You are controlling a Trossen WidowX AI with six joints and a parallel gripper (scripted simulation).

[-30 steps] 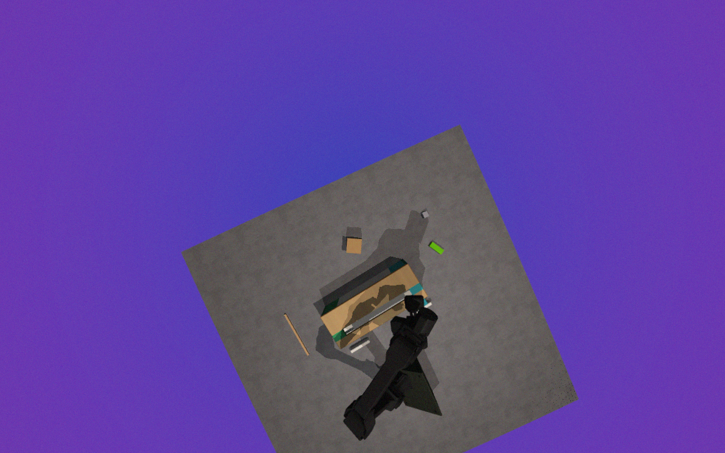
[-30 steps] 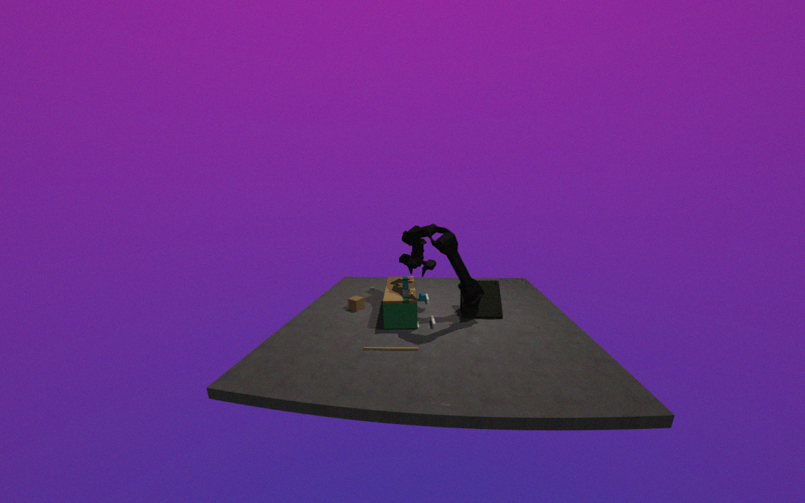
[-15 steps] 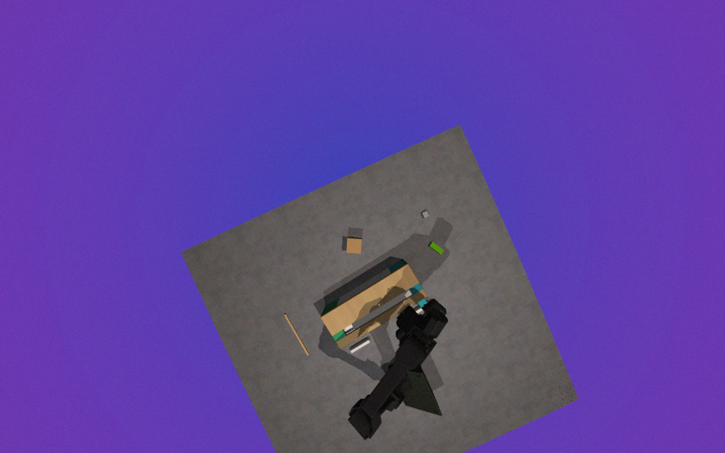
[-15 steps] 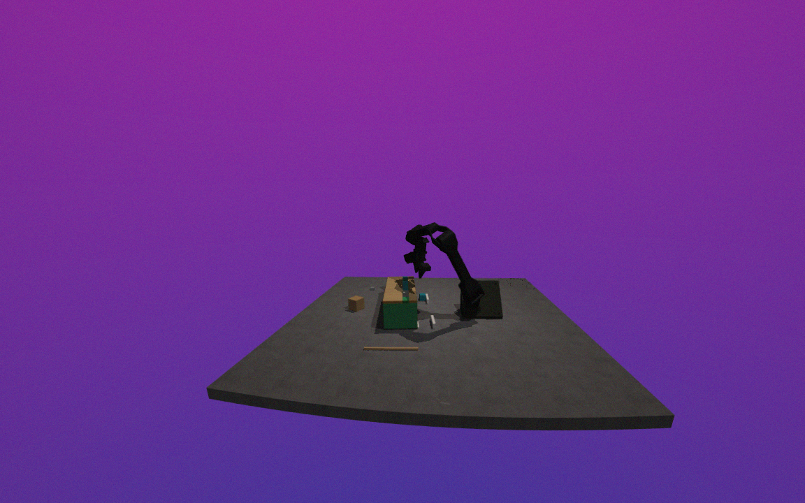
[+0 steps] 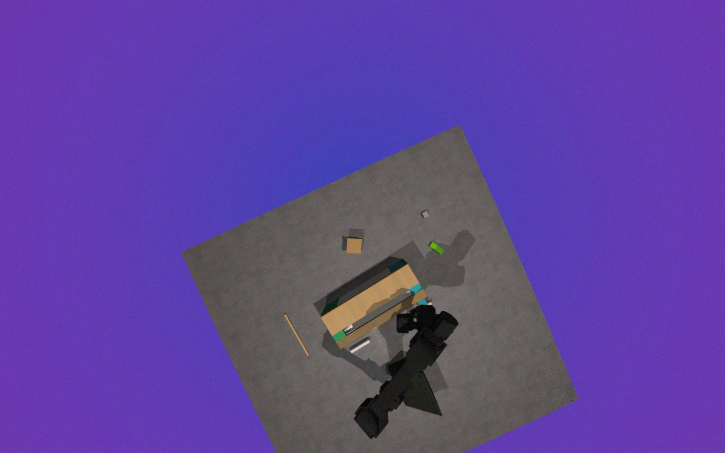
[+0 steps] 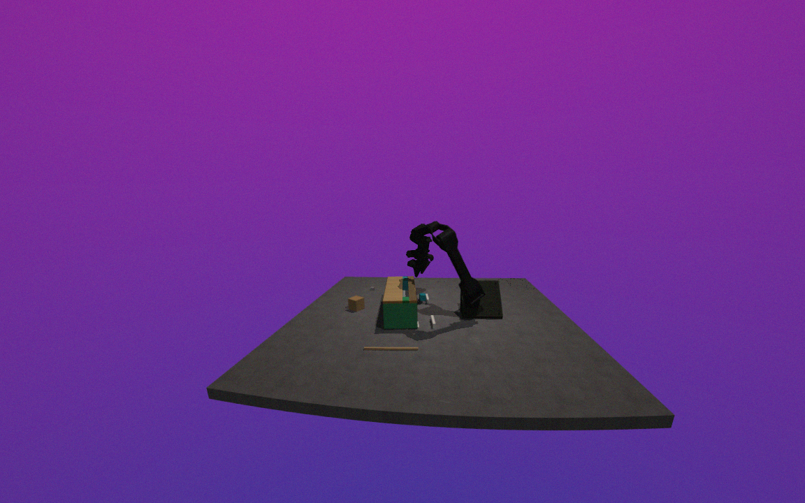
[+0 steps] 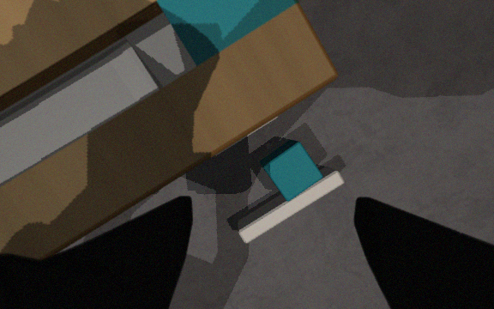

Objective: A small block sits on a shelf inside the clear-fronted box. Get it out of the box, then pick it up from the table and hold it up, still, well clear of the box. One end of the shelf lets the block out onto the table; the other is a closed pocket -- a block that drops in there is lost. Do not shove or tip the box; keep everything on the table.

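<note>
The teal block lies 2 cm behind my gripper tip, 3 cm to the right of it and 13 cm below it. From my gripper tip the other things lie so: tan cube (30 cm ahead, 15 cm to the left, 12 cm below); box (3 cm ahead, 15 cm to the left, 8 cm below); thin wooden stick (3 cm ahead, 51 cm to the left, 14 cm below).
</note>
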